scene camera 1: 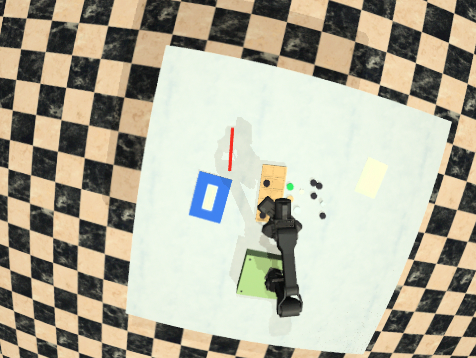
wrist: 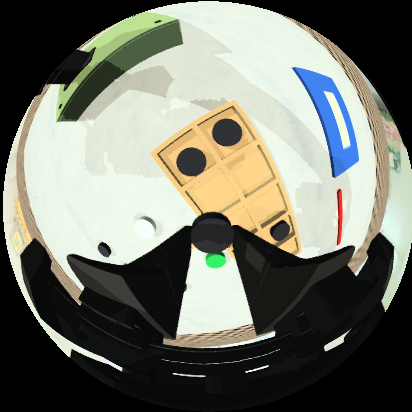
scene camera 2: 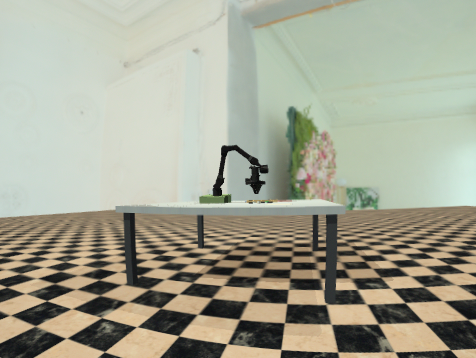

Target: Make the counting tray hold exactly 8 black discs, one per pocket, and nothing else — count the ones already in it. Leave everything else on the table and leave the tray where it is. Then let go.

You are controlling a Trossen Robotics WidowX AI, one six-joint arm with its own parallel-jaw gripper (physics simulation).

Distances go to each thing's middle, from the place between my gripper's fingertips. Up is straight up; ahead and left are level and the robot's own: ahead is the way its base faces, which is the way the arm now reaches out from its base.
The tan counting tray [scene camera 1: 275, 174] lies 60 mm below my hand, 40 mm to the left of it and 30 mm ahead of it.
